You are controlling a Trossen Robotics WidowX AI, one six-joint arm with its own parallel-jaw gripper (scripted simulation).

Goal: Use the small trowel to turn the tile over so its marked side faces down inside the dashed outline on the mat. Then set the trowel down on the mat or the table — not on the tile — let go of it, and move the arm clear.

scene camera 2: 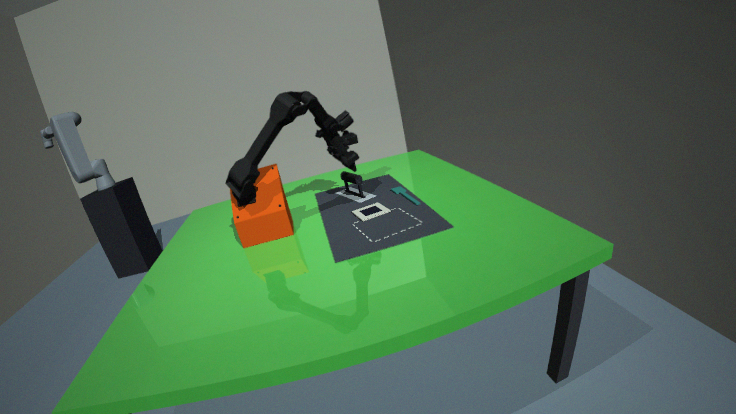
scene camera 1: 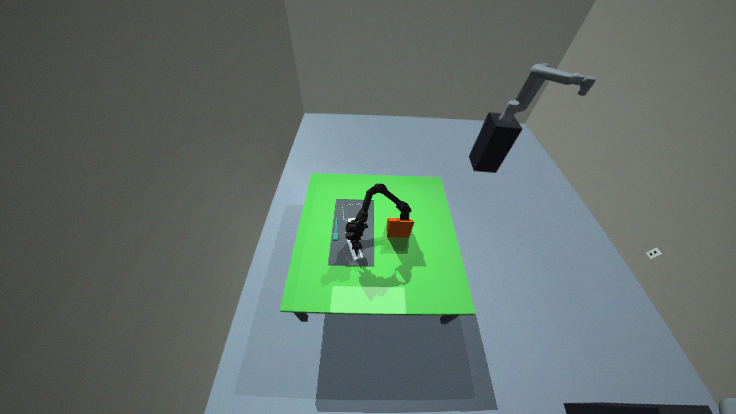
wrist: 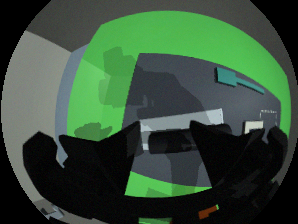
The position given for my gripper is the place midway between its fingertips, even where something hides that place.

My gripper [scene camera 2: 352,168] is open and holds nothing. I also see a dark mat [scene camera 2: 345,241].
My gripper is seen too in the wrist view [wrist: 165,124]. The dark mat shows as well in scene camera 1 [scene camera 1: 340,255] and in the wrist view [wrist: 163,85].
